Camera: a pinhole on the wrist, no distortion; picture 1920 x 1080 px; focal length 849.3 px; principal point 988.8 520.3 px. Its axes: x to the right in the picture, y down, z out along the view. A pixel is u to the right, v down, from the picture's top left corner.
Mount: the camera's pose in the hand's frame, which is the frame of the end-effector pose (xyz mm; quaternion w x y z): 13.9 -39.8 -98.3 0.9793 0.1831 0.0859 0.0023
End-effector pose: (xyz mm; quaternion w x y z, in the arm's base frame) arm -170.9 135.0 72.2 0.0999 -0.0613 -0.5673 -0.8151
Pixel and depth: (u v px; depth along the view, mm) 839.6 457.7 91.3
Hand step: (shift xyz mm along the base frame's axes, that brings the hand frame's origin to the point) -31.2 12.1 -74.5
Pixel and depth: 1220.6 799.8 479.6
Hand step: -240.9 351.9 125.7
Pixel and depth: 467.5 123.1 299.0
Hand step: 48.7 253.6 -230.1
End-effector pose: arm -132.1 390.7 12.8 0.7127 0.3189 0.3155 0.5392
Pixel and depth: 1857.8 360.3 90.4
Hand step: 45.1 102.2 -102.1
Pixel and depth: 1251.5 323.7 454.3
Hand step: 421.8 126.5 -105.0
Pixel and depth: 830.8 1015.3 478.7
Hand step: 339.4 -28.1 307.5
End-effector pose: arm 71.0 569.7 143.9 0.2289 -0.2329 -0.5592 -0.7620
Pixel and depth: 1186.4 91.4 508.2
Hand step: -417.9 350.6 -144.6
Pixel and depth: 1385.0 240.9 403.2
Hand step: -372.0 242.8 -12.1
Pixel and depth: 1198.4 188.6 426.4
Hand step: -334.0 283.4 -86.0
